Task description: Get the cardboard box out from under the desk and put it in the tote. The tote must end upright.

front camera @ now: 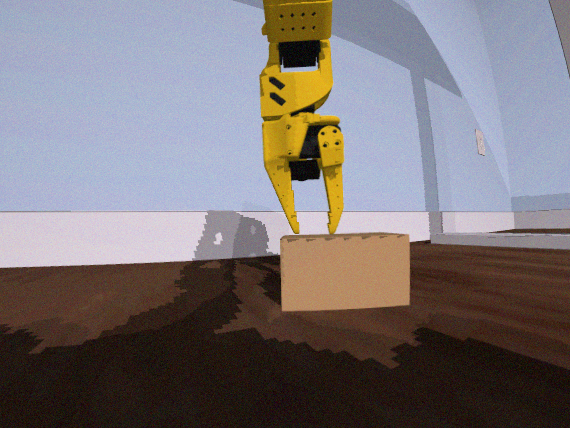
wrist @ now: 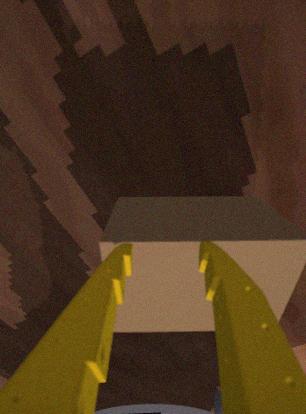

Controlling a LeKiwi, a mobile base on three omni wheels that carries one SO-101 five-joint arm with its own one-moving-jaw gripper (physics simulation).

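Frame: origin at the arm's base, x down, y ahead, z right, level; centimetres.
Seen in the pictures: hand, tool point: [front camera: 299,228] [wrist: 131,255].
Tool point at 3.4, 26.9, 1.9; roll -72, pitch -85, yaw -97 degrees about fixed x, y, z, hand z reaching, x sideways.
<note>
A point is followed by its place in that frame, as x, y, z.
The cardboard box [front camera: 345,272] {6.4, 20.9, 4.5} [wrist: 165,290] {4.0, 24.2, 3.1} is a plain tan block that sits on the dark wooden floor, right of centre in the front view and in the lower middle of the wrist view. My gripper [front camera: 314,232] {3.4, 26.9, 1.9} [wrist: 165,245] points down with its two jaws apart and nothing between them. Its tips are at the box's top edge in the front view, over the left half; whether they touch it I cannot tell. In the wrist view both tips overlap the box's pale face, inside its outline. The tote and the desk cannot be made out in these views.
A pale blue wall [front camera: 125,110] {-18.3, 43.1, -27.5} with a white skirting board [front camera: 100,237] {4.5, 40.7, -29.6} stands behind the box. A low white ledge [front camera: 480,241] {8.0, 49.4, 43.2} runs along the right. Jagged shadows cross the wooden floor [front camera: 475,290] {9.0, 21.9, 16.1}. Part of my base [wrist: 175,408] {6.1, 3.5, 3.5} shows at the bottom of the wrist view.
</note>
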